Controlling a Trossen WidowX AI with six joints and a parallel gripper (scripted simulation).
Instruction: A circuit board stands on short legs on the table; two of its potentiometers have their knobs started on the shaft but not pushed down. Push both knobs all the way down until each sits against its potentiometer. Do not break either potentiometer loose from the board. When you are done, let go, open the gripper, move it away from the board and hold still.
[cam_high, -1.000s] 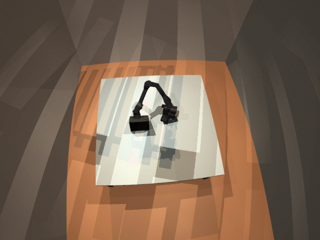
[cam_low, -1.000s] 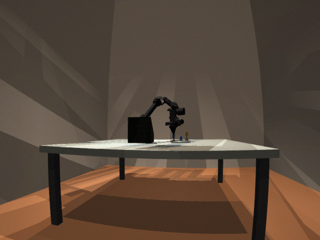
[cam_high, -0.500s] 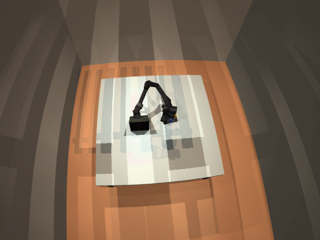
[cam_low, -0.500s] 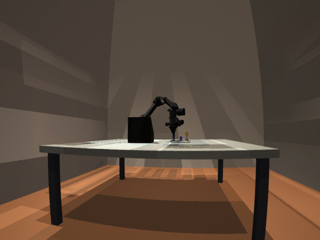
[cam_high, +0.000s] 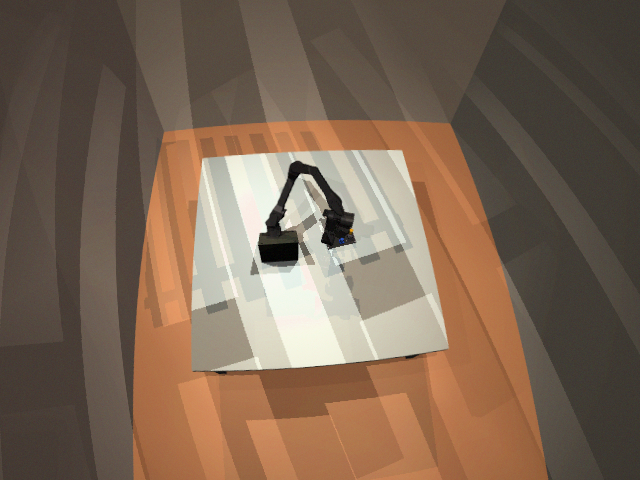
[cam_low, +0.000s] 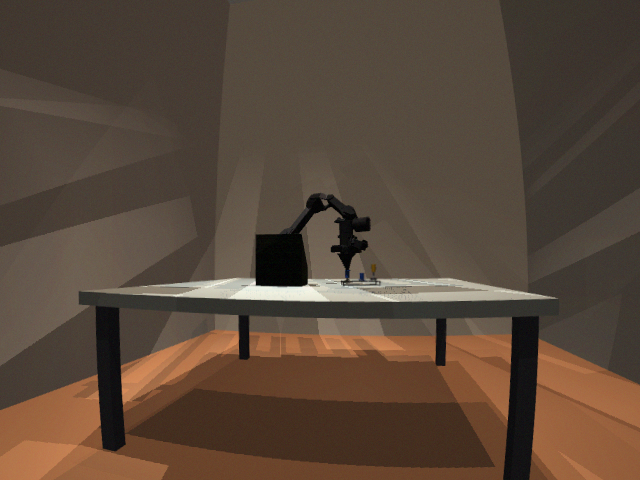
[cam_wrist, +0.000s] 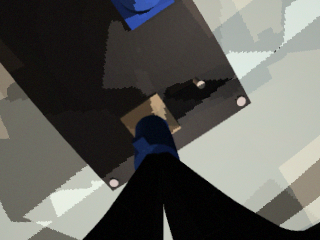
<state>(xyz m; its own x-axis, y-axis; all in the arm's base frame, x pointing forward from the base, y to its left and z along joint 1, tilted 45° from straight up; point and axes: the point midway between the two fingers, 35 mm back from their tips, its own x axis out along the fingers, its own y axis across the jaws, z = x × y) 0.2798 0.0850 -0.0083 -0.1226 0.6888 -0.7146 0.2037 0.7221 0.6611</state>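
The blue knob is 10 mm below my gripper tip. Also, from my gripper tip: orange knob: 110 mm ahead, 20 mm to the left, 10 mm above.
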